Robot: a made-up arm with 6 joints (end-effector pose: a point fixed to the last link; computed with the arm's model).
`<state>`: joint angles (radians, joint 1 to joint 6).
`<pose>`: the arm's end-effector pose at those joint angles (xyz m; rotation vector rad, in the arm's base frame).
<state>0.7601 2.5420 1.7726 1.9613 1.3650 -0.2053</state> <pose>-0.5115 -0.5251 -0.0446 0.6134 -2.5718 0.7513</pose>
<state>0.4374 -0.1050 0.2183 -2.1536 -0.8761 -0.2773</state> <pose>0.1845 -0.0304 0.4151 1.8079 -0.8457 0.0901</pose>
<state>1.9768 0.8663 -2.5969 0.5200 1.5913 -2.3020</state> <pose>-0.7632 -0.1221 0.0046 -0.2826 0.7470 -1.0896</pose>
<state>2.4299 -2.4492 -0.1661 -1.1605 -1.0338 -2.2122</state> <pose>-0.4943 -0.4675 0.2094 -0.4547 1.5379 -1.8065</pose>
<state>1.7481 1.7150 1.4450 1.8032 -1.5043 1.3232</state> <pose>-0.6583 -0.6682 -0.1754 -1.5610 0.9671 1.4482</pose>
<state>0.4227 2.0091 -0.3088 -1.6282 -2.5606 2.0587</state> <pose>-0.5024 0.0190 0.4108 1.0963 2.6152 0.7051</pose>
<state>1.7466 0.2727 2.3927 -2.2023 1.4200 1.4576</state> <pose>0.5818 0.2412 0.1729 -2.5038 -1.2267 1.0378</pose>
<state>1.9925 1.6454 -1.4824 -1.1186 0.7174 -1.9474</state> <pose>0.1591 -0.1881 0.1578 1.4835 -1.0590 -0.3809</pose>
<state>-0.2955 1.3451 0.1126 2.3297 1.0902 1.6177</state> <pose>0.7156 -0.1575 -0.4813 -2.0185 -0.8984 0.9228</pose>
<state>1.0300 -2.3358 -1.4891 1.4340 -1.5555 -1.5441</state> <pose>0.3825 -0.5977 0.8309 0.5691 -1.8273 0.7865</pose>
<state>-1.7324 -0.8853 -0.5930 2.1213 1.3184 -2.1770</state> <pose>-0.7844 0.4661 -0.1839 -0.8784 0.2075 -2.9407</pose>
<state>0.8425 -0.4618 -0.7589 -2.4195 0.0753 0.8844</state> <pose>0.1015 -0.1577 -0.1769 -1.6921 0.1120 1.8772</pose>
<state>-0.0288 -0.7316 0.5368 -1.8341 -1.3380 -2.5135</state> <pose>-0.0237 -0.5840 0.1216 0.1570 -1.1773 -1.4598</pose>
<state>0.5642 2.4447 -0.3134 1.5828 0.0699 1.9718</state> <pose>-0.0276 -1.2099 -0.1560 -2.0662 0.3917 0.2951</pose>
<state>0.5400 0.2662 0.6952 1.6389 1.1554 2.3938</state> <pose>0.2265 0.9845 0.0291 0.5265 -1.0887 0.8083</pose>
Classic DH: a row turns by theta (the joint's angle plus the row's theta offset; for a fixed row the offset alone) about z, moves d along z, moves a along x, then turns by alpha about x. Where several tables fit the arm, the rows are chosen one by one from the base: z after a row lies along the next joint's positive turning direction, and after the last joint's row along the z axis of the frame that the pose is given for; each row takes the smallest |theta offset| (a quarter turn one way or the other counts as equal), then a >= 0, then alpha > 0; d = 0 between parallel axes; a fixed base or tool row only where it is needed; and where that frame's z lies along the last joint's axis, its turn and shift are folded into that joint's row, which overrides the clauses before.
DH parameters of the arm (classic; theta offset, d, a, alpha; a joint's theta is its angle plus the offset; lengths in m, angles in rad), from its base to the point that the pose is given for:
base (fixed): 0 0.117 0 -1.5708
joint 1: 1.5708 -0.1474 0.023 -1.5708
joint 2: 0 0.0605 -0.0624 -1.5708
joint 3: 0 -0.4181 0.0099 1.5708
joint 4: -1.5708 0.0113 0.0844 -1.5708
joint 5: 0 -0.3928 0.1183 -1.5708
joint 6: 0 0.3344 0.0253 -1.5708
tool (fixed): -1.5708 -0.3307 0 0

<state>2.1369 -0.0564 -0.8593 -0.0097 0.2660 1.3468</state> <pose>-0.2693 0.6955 -0.2753 -0.1241 2.2046 -1.8748</pose>
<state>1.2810 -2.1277 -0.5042 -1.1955 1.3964 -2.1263</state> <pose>-0.2684 -0.1024 0.2491 1.8465 1.4081 1.1868</pose>
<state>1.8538 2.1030 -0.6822 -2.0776 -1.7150 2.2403</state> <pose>0.1692 0.2899 0.4631 -2.0416 -1.9593 1.1111</pose>
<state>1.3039 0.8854 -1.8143 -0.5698 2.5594 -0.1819</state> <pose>-0.0252 0.2468 0.1600 2.2468 0.2980 0.5993</pose>
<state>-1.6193 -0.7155 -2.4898 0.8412 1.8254 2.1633</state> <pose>0.0568 0.7363 0.2314 0.9945 -0.7984 0.1799</pose>
